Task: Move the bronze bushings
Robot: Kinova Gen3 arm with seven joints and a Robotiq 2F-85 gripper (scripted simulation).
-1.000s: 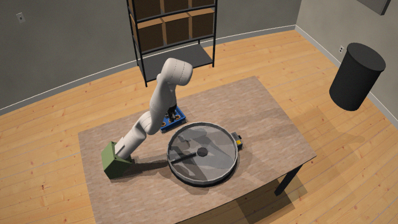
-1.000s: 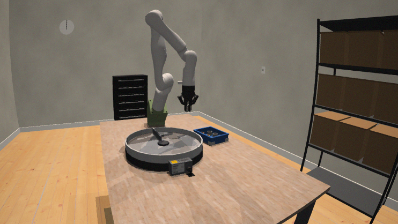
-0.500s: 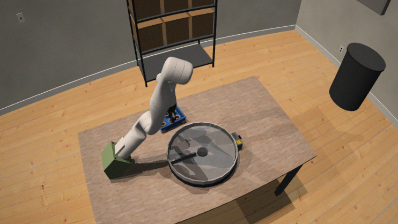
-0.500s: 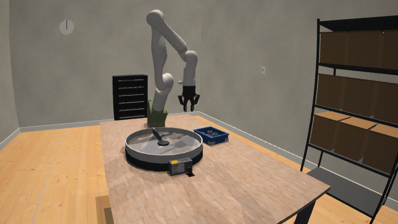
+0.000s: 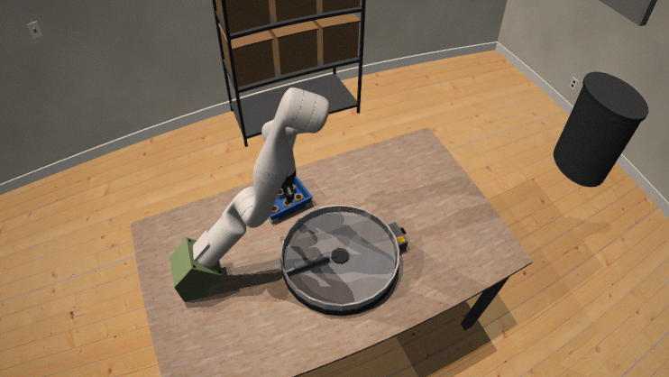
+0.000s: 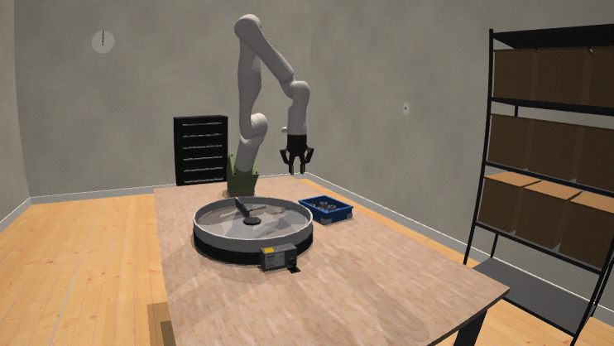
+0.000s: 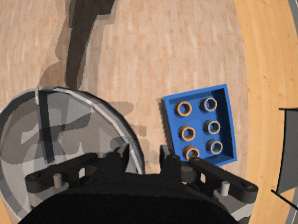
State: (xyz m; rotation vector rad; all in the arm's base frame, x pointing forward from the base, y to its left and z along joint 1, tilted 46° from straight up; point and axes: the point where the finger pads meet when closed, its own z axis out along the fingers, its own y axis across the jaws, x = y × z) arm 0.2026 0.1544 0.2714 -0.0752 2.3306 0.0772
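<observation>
Now: hand 180 mm above the blue crate, 130 mm to the right of it and 10 mm past it. Also, from my hand: turntable: 190 mm to the right, 160 mm ahead, 150 mm below; then grey turntable disc: 200 mm to the right, 150 mm below, 140 mm ahead.
</observation>
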